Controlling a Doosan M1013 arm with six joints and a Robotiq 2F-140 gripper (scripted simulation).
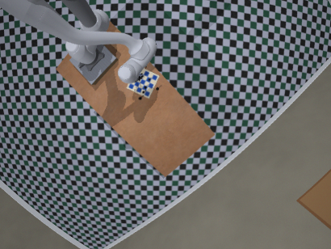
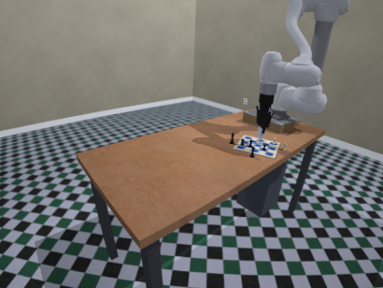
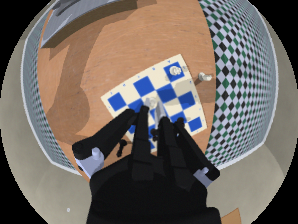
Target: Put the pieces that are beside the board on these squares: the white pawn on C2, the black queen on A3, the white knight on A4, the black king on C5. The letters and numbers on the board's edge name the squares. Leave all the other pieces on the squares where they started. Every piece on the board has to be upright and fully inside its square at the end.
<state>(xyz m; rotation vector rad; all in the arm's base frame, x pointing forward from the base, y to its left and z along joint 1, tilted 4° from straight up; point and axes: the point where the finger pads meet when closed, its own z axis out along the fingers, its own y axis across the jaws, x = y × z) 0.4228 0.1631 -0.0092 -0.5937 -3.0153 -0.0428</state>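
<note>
My hand is 50 mm above the small white piece. Also, from my hand: black chess piece: 120 mm ahead, 100 mm to the right, 40 mm below; blue-and-white chessboard: 40 mm ahead, 10 mm to the left, 70 mm below; white knight: 50 mm behind, 130 mm to the left, 50 mm below.
</note>
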